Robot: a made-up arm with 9 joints.
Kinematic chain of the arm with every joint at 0, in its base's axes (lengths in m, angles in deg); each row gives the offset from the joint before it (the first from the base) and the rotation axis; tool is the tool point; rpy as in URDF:
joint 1: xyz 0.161 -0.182 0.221 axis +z
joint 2: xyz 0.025 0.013 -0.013 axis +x
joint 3: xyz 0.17 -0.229 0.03 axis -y
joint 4: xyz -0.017 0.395 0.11 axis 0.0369 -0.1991 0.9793
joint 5: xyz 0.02 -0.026 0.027 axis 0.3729 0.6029 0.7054
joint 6: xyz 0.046 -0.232 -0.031 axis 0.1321 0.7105 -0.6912
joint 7: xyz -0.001 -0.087 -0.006 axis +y
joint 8: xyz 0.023 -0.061 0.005 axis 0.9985 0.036 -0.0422
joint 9: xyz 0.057 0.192 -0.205 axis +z
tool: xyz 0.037 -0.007 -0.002 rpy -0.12 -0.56 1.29
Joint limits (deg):
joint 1: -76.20..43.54
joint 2: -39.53..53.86
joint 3: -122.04..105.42
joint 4: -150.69..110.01
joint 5: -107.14..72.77
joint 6: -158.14..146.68
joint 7: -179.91..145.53
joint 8: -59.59..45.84
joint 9: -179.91..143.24
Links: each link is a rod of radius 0.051 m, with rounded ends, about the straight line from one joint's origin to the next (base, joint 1, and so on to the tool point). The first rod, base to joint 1, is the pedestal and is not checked.
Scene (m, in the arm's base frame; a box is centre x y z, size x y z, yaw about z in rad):
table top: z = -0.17
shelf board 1: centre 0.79 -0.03 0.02 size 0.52 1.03 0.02 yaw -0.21
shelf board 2: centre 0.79 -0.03 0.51 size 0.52 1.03 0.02 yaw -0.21
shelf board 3: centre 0.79 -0.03 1 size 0.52 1.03 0.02 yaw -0.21
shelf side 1: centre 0.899 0.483 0.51 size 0.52 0.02 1 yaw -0.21
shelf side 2: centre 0.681 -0.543 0.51 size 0.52 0.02 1 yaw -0.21
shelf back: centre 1.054 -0.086 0.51 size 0.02 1.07 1 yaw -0.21
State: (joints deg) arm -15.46 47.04 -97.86 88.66 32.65 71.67 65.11 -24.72 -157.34
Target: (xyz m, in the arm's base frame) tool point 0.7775 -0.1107 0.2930
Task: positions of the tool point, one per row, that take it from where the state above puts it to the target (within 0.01 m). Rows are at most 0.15 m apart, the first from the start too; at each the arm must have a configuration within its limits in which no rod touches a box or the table.
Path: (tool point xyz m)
1: 0.6828 -0.1316 0.2030
2: 0.7775 -0.1107 0.2930

